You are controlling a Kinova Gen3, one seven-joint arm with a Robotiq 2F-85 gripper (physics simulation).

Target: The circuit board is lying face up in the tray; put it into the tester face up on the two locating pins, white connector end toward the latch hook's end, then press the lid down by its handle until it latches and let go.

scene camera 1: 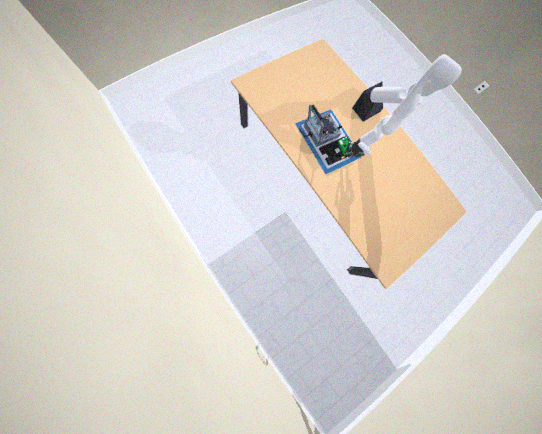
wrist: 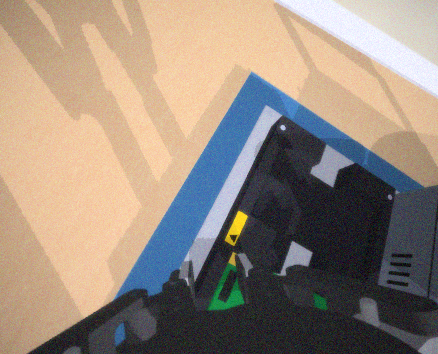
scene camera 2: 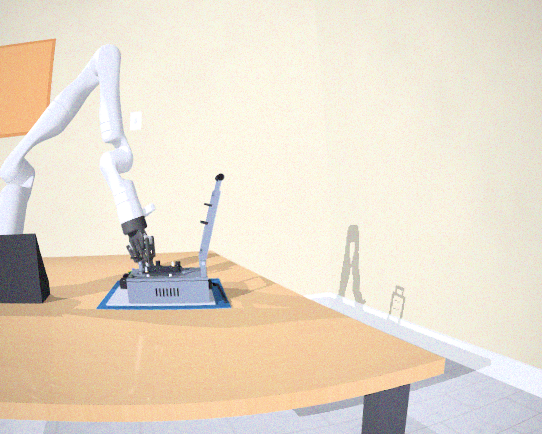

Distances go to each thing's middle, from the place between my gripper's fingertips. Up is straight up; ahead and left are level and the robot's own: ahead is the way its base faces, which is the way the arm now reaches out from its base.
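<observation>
The green circuit board (wrist: 227, 295) sits 20 mm above my hand, 30 mm behind it and 50 mm to the right of it. As for the lid (scene camera 2: 215, 196), it is 160 mm above my hand, and I find it 260 mm to the right of that hand and 100 mm ahead of it.
</observation>
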